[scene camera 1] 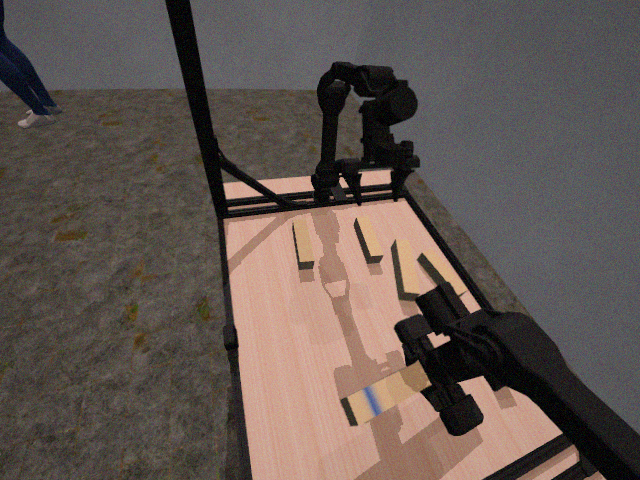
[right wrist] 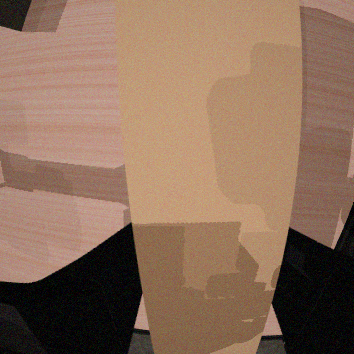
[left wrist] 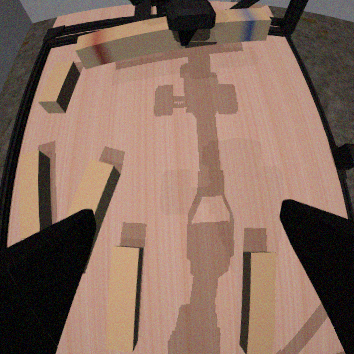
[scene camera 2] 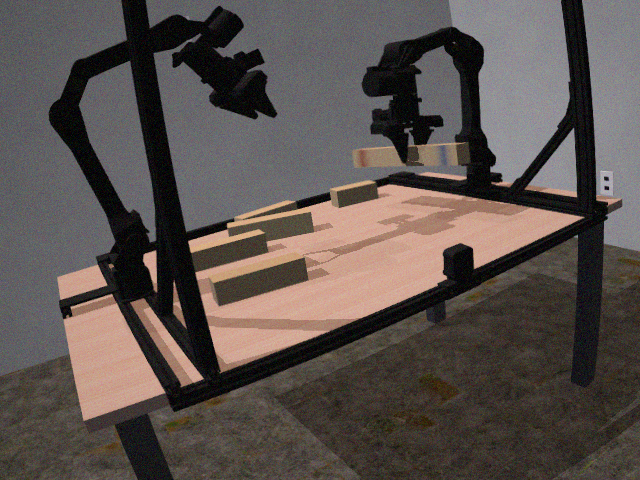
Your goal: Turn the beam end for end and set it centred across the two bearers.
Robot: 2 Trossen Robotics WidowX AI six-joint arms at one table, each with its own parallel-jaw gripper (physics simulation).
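Frame: origin at the left arm's base, x down, y ahead, z right, level; centimetres.
Seen in the pictures: left gripper, fingertip midpoint: (scene camera 1: pixel 377 203) (left wrist: pixel 188 214) (scene camera 2: pixel 265 117); right gripper, fingertip midpoint: (scene camera 1: pixel 414 377) (right wrist: pixel 201 222) (left wrist: pixel 181 37) (scene camera 2: pixel 411 161); left arm's base, link origin: (scene camera 1: pixel 320 196) (scene camera 2: pixel 135 295); right arm's base, link origin: (scene camera 2: pixel 480 187).
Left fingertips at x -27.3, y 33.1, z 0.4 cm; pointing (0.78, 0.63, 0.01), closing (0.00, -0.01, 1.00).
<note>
Pixels of each thing's top centre, then the offset from my left fingertips to it.
- beam, top centre: (right wrist: pixel 211 276) (left wrist: pixel 173 15) (scene camera 1: pixel 430 368) (scene camera 2: pixel 405 141) dx +10.9, dy +33.2, dz +0.7 cm
- angled block, top centre: (left wrist: pixel 79 214) (scene camera 2: pixel 268 217) (scene camera 1: pixel 407 264) dx +24.2, dy +3.9, dz -16.7 cm
- shorter block, top centre: (left wrist: pixel 55 79) (scene camera 2: pixel 353 185) dx +24.5, dy +35.1, dz -27.1 cm
The beam (scene camera 1: pixel 392 390) (scene camera 2: pixel 382 156) (left wrist: pixel 145 44) (right wrist: pixel 210 125) is a long pale wooden bar. It has a red band near one end, at the left in scene camera 2, and a blue band near the other. My right gripper (scene camera 1: pixel 430 373) (scene camera 2: pixel 413 152) (right wrist: pixel 201 222) is shut on its middle and holds it level above the table. Two parallel blocks, apparently the bearers, are one bearer (scene camera 1: pixel 303 245) (scene camera 2: pixel 261 279) (left wrist: pixel 261 300) and the other bearer (scene camera 1: pixel 368 238) (scene camera 2: pixel 230 250) (left wrist: pixel 124 297). My left gripper (scene camera 1: pixel 377 200) (scene camera 2: pixel 264 114) (left wrist: pixel 188 214) is open and empty, high above the table.
Beside the bearers lie an angled block (scene camera 1: pixel 405 268) (scene camera 2: pixel 271 224) (left wrist: pixel 95 192) and another block (scene camera 1: pixel 442 271) (scene camera 2: pixel 266 210) (left wrist: pixel 29 195) near the frame rail. A shorter block (scene camera 2: pixel 354 194) (left wrist: pixel 59 87) lies farther along that side. A black box (scene camera 2: pixel 458 262) stands on the opposite rail.
</note>
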